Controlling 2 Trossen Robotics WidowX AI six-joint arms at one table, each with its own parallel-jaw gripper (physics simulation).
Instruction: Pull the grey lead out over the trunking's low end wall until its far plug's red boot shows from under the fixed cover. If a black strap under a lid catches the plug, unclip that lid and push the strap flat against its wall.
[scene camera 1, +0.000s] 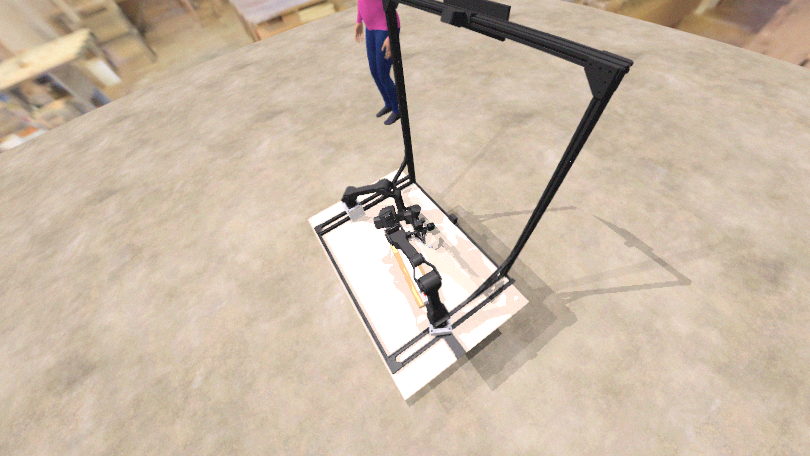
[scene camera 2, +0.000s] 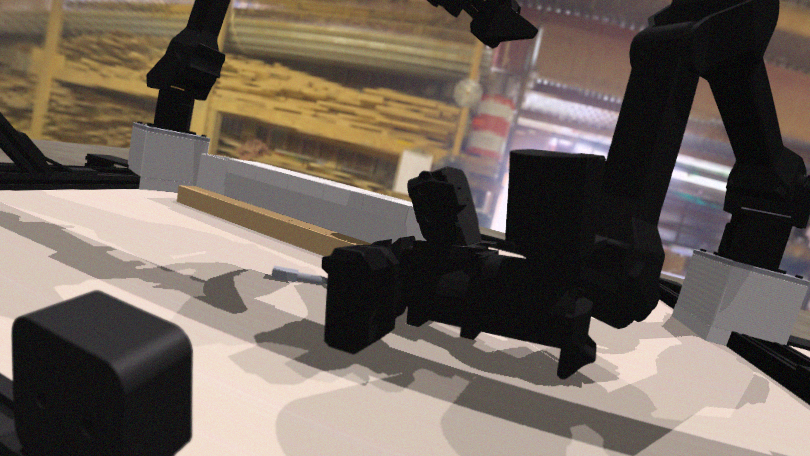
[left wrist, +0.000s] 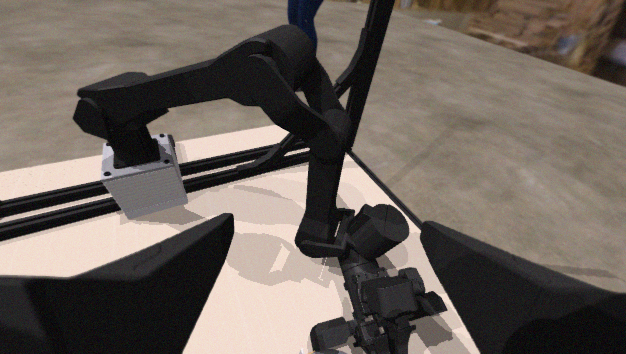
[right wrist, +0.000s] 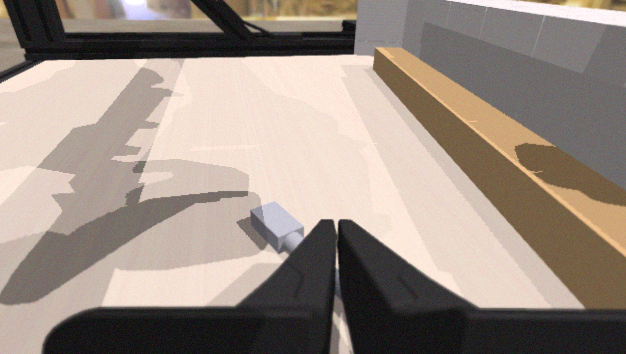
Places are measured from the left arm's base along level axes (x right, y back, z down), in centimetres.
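Pixels of known places: left gripper, fingertip midpoint: (scene camera 2: 518, 12) (left wrist: 329, 225); right gripper, fingertip midpoint: (scene camera 1: 425, 243) (scene camera 2: 324, 262) (right wrist: 335, 232); left arm's base at its link origin: (scene camera 1: 439, 320) (scene camera 2: 171, 130); right arm's base at its link origin: (scene camera 1: 351, 203) (scene camera 2: 747, 263) (left wrist: 137, 153).
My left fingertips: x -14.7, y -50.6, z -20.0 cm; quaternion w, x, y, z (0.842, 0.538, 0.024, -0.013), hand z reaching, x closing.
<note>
For each thing: its middle in the pictures, then the offset to it from my left fingertips. "spot": a spot on its surface instead. Level surfaces: height alone.
- plug at the middle of its body: (right wrist: 276, 225) (scene camera 2: 284, 273) dx +16.4, dy +6.6, dz +29.2 cm
- table top at its surface level: dz +29.6 cm
- grey trunking at the middle of its body: (right wrist: 535, 80) (scene camera 2: 312, 208) (scene camera 1: 412, 268) dx +4.7, dy +20.6, dz +25.8 cm
- tan bar at a spot on its surface: (right wrist: 434, 102) (scene camera 2: 274, 220) spot: dx +10.2, dy +19.9, dz +27.5 cm
The grey lead's near plug (right wrist: 274, 221) (scene camera 2: 286, 273) lies flat on the table top (right wrist: 241, 116). Its thin lead runs back under my right gripper (right wrist: 337, 223) (scene camera 2: 328, 289) (scene camera 1: 423, 231). The fingers are pressed together just behind the plug, and I see nothing held between them. My left gripper (left wrist: 329, 225) (scene camera 1: 384, 219) is wide open and empty. It hangs above the table and looks down on the right arm's wrist (left wrist: 378, 228). The grey trunking (right wrist: 452, 46) (scene camera 2: 313, 204) runs along the far side behind a tan bar (right wrist: 434, 102) (scene camera 2: 258, 217). No red boot, lid or strap shows.
A black gantry frame (scene camera 1: 403, 113) stands over the table, with black rails (right wrist: 241, 42) along the table's edges. The right arm's grey base (left wrist: 157, 175) sits at one corner. A person (scene camera 1: 378, 45) stands on the floor beyond the table.
</note>
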